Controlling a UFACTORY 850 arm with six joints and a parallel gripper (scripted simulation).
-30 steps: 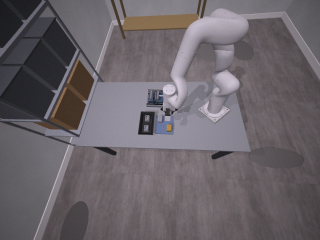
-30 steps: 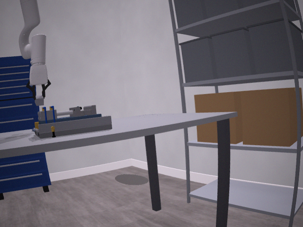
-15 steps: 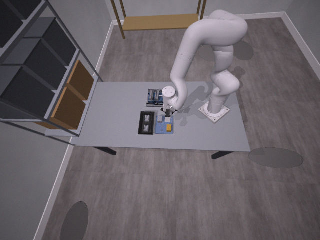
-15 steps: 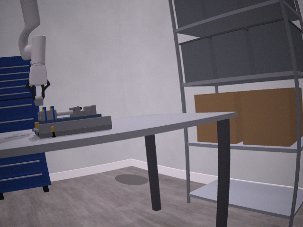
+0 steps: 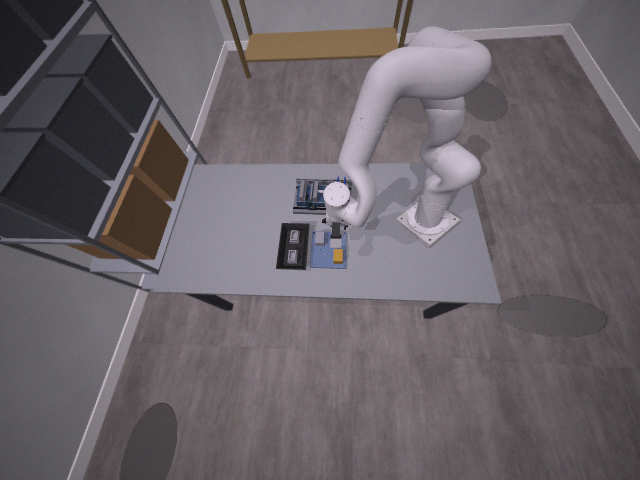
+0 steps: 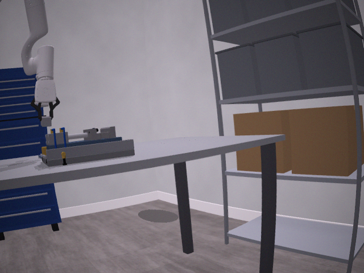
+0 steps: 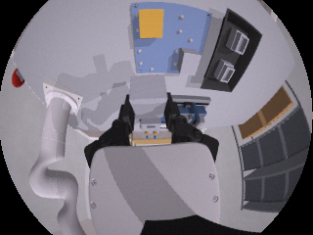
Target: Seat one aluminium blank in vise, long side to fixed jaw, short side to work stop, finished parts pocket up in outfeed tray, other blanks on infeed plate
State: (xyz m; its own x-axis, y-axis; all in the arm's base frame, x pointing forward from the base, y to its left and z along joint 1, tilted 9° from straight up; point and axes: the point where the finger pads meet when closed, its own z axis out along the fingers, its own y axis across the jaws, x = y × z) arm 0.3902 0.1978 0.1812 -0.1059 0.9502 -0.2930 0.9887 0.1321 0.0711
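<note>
My gripper is now 150 mm above the brass blank, 90 mm to the right of it and 10 mm past it.
</note>
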